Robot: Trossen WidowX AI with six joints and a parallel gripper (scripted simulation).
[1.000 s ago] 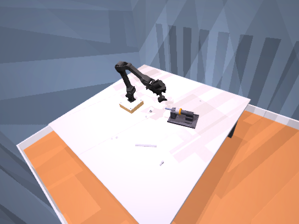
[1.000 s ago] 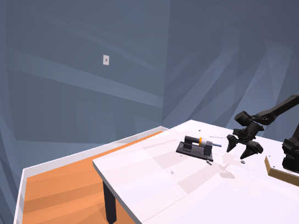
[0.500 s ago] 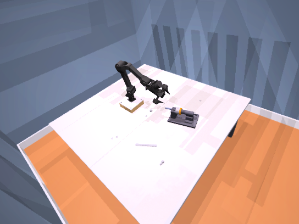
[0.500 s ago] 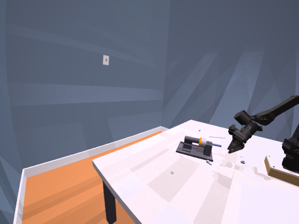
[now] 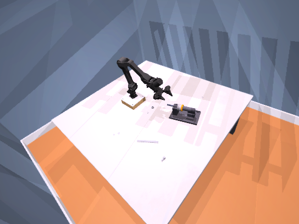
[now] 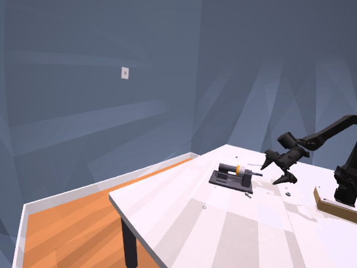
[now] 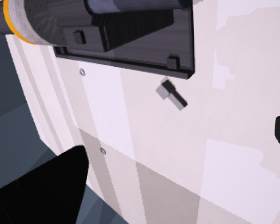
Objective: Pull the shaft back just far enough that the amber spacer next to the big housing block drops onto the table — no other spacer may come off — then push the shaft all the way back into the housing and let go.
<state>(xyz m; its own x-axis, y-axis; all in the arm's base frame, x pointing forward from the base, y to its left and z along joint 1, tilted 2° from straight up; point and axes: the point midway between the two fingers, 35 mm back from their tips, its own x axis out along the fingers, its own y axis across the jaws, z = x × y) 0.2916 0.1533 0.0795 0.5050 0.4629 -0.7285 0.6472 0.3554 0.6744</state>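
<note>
Right now my gripper tip is 110 mm short of the shaft, 20 mm above it and 10 mm to the left of it. Round my gripper tip: amber spacer: 150 mm ahead, 20 mm below, 10 mm to the left; pale spacer: 120 mm ahead, 20 mm below, 10 mm to the right.
</note>
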